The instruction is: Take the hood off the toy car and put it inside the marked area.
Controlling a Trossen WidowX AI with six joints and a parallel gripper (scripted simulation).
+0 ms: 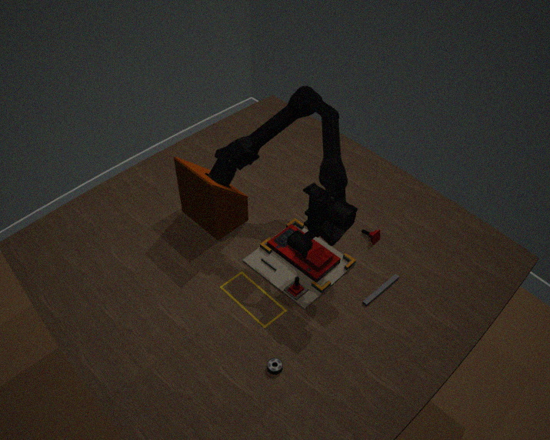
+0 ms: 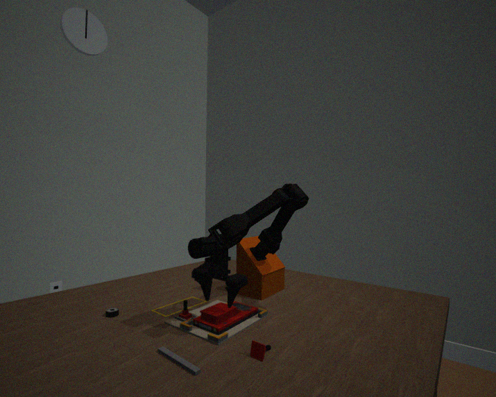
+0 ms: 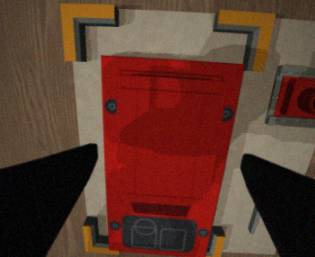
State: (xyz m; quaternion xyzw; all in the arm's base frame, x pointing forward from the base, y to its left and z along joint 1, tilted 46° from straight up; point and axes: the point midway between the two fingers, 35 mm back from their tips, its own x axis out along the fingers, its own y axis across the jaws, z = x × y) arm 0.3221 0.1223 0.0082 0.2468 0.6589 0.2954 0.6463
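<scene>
Now: gripper tip 20 mm above the red hood. Round my gripper tip: grey ring 320 mm to the right, 180 mm ahead, 60 mm below; grey bar 210 mm ahead, 70 mm to the left, 60 mm below.
</scene>
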